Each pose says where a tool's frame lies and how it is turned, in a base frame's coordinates. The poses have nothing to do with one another.
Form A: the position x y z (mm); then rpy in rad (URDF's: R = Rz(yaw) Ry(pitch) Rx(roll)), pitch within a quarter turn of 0, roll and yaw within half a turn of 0.
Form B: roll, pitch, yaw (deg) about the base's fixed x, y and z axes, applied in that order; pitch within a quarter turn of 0, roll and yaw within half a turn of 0; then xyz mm. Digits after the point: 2 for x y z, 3 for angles.
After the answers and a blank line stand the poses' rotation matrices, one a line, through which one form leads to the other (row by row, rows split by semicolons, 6 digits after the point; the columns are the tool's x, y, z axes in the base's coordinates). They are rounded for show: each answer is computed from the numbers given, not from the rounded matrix.
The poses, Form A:
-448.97 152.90 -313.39 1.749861 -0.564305 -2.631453
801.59 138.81 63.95 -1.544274 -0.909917 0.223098
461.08 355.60 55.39 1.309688 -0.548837 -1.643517
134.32 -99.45 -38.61 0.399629 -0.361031 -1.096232
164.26 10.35 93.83 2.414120 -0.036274 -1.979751
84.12 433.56 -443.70 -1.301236 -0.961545 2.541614
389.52 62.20 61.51 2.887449 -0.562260 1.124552
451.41 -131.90 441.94 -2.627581 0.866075 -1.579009
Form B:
100.260 -32.332 -150.771 -448.97 152.90 -313.39
-88.480 -52.134 12.783 801.59 138.81 63.95
75.040 -31.446 -94.167 461.08 355.60 55.39
22.897 -20.686 -62.809 134.32 -99.45 -38.61
138.319 -2.078 -113.431 164.26 10.35 93.83
-74.555 -55.092 145.624 84.12 433.56 -443.70
165.439 -32.215 64.432 389.52 62.20 61.51
-150.549 49.622 -90.471 451.41 -131.90 441.94

-0.737377 0.372299 -0.563621; -0.412593 0.412412 0.812208; 0.534829 0.831450 -0.150495
0.598599 0.763749 -0.241591; 0.135807 0.200468 0.970242; 0.789453 -0.613595 0.016278
-0.061986 0.294089 -0.953766; -0.850877 0.483924 0.204514; 0.521695 0.824214 0.220237
0.427493 0.756603 -0.494775; -0.832149 0.543195 0.111657; 0.353239 0.363994 0.861818
-0.397389 -0.675679 -0.620918; -0.916933 0.319116 0.239579; 0.036266 0.664547 -0.746366
-0.472308 -0.802770 -0.363985; 0.323109 0.226518 -0.918853; 0.820077 -0.551588 0.152396
0.365140 0.815254 0.449482; 0.763202 -0.538623 0.356942; 0.533100 0.212712 -0.818876
-0.005320 -0.867674 0.497106; -0.647800 0.381692 0.659292; -0.761792 -0.318517 -0.564109

